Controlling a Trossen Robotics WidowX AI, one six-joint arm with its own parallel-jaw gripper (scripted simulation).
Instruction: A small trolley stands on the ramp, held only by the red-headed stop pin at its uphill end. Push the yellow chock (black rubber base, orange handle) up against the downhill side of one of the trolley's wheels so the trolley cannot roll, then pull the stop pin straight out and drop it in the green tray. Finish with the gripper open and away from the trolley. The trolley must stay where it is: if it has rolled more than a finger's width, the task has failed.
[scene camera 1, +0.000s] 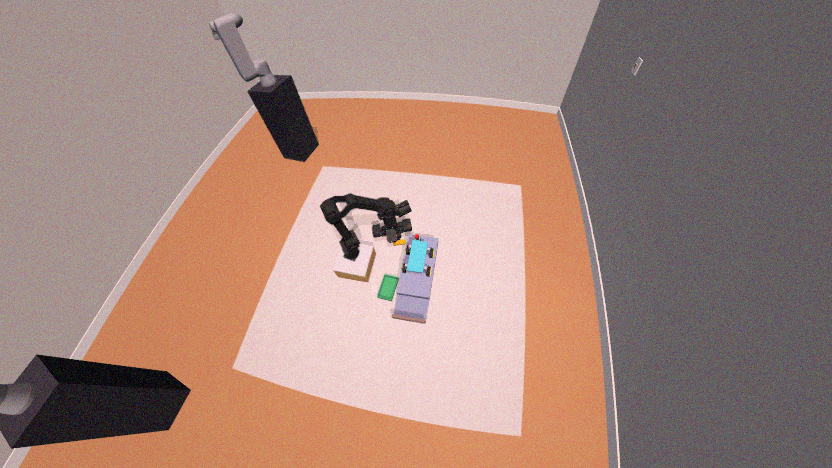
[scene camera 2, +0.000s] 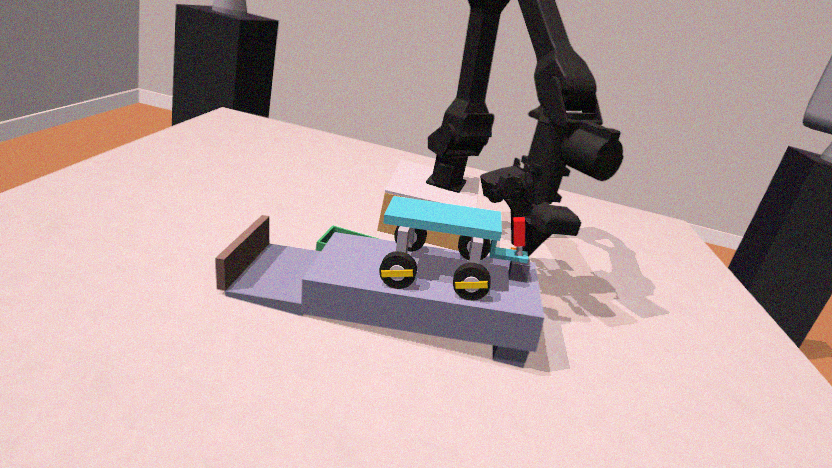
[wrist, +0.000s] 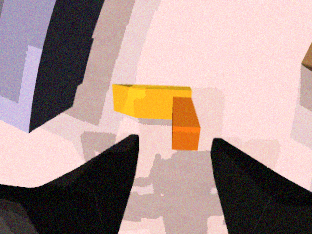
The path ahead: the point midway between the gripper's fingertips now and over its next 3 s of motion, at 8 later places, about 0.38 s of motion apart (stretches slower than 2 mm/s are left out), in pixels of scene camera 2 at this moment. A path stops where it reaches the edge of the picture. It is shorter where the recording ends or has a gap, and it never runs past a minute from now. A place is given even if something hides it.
The gripper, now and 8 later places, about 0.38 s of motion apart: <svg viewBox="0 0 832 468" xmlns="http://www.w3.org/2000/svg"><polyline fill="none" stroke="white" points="519,250 516,256 515,258 515,264 512,270 512,260 516,241 522,222 529,205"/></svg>
